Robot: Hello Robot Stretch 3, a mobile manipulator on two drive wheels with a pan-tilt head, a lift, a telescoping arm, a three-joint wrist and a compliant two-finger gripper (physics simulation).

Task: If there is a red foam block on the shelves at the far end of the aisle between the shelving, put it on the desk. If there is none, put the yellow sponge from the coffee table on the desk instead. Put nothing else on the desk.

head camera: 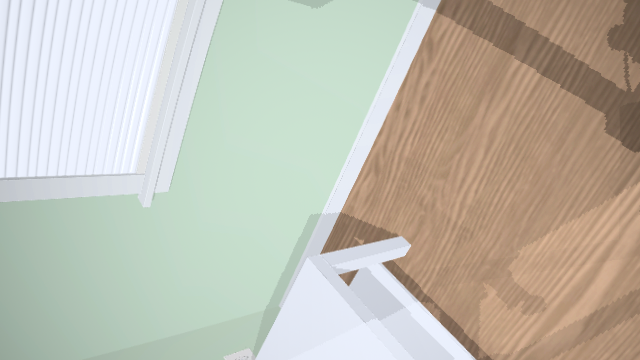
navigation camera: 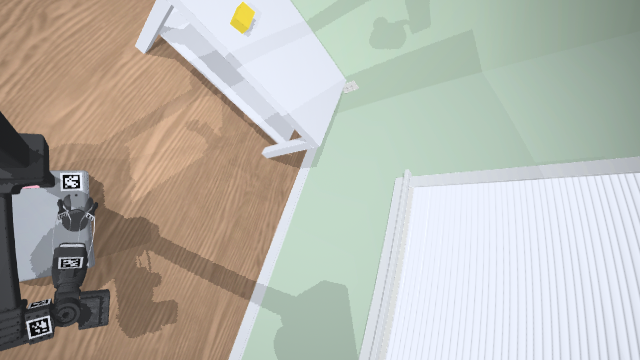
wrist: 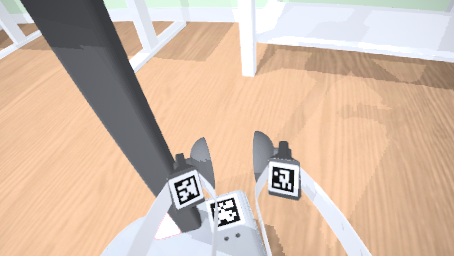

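Observation:
The yellow sponge lies on top of the white coffee table, which stands against the green wall. In the wrist view, a front leg and part of the lower shelf of the table show beyond the fingers. My gripper is open and empty, over my own base and well away from the table. A red foam block and the shelves at the aisle's end do not show in these views.
A window with white blinds is in the green wall. White legs of another piece of furniture stand at the upper left in the wrist view. My dark mast crosses its left side. A wall outlet is beside the table.

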